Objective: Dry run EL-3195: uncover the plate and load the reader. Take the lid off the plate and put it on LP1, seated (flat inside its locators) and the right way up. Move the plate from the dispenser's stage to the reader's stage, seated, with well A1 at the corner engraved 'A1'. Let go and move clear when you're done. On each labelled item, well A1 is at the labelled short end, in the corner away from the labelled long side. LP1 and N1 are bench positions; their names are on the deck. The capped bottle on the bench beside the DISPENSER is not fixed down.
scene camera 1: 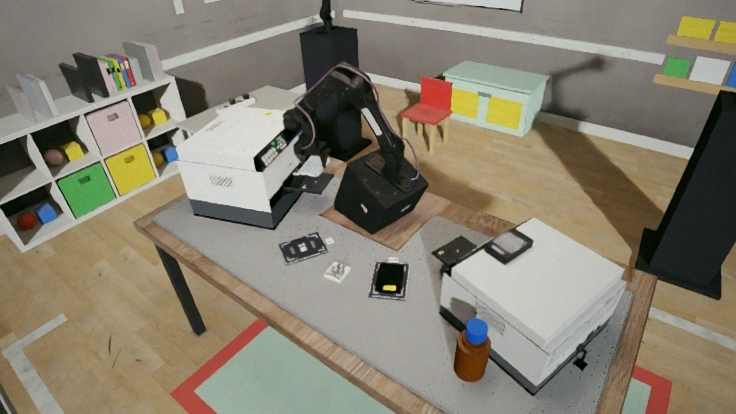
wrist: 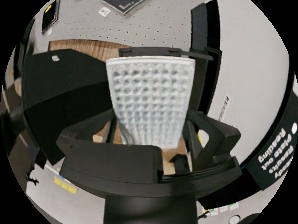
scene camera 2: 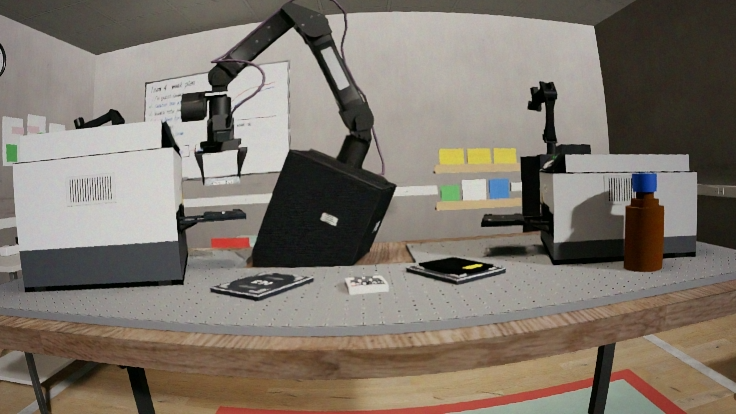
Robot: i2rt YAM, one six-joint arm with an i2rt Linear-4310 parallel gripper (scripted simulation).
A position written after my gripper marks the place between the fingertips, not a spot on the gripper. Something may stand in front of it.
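Observation:
You'd find my gripper at (scene camera 2: 221, 183) and again at (wrist: 150, 111). There's a black lid (scene camera 2: 452, 265), (scene camera 1: 389, 280), then a white well plate (wrist: 148, 121), and I can see a black stage (wrist: 131, 51) as well.

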